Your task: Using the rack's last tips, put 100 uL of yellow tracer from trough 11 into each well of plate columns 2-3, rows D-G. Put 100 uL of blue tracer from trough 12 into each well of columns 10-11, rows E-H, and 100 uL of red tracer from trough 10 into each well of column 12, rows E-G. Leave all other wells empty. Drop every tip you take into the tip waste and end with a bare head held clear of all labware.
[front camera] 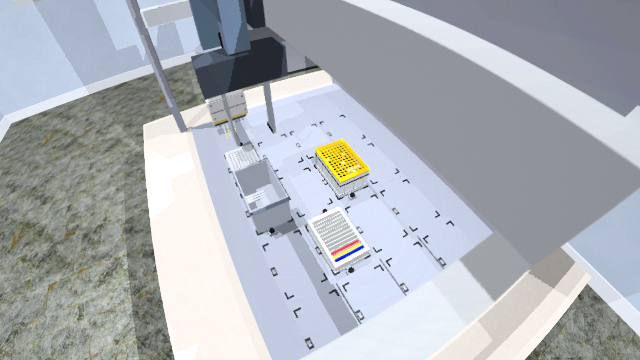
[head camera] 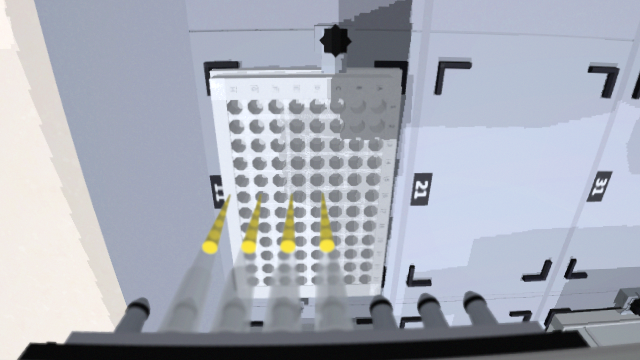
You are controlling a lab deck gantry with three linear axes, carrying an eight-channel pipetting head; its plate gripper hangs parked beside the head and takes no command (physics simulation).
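Observation:
The pipetting head (front camera: pixel 228 107) holds four tips, yellow at their lower ends (head camera: pixel 287 227). They hang over the plate (front camera: pixel 241 156) (head camera: pixel 223 89) at deck mark 11; their height above it cannot be told. One bare nozzle (head camera: pixel 137 306) is left of the tips and three bare nozzles are right. No colour shows in the visible wells. The parked plate gripper (front camera: pixel 256 137) is open, its two grey fingers apart. The trough rack (front camera: pixel 353 257) shows red, yellow and blue strips. The yellow-topped tip rack (front camera: pixel 350 189) has pale spots. The tip waste (front camera: pixel 270 215) holds white tips.
The tip waste stands right against the plate's front side in the front view. A black clamp knob (head camera: pixel 335 41) sits beyond the plate's edge. A slanted grey post (front camera: pixel 160 65) rises at the deck's left edge. A broad grey beam (front camera: pixel 450 125) crosses the right of the front view.

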